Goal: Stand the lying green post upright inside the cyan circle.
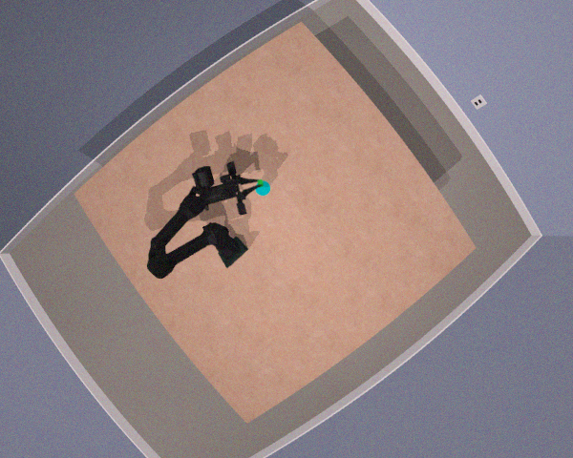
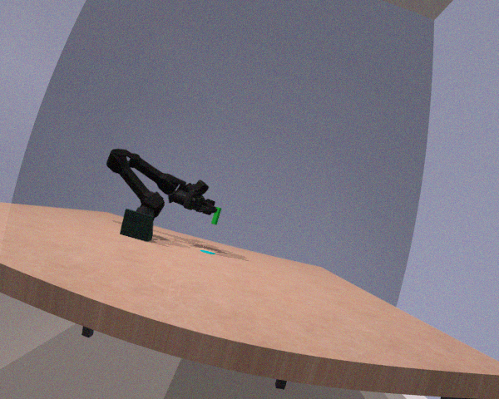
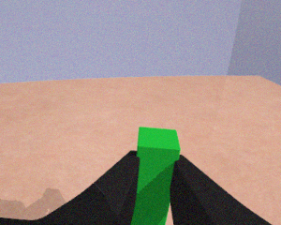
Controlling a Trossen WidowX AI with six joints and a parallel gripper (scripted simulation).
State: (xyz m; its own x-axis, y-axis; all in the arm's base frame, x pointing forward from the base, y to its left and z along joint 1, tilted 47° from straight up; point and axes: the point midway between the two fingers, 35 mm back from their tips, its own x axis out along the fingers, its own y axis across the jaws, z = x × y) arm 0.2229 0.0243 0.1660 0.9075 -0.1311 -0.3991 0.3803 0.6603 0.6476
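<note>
My gripper tip is now 16 cm above the cyan circle. From my gripper tip the other things lie so: green post (2 cm below).
</note>
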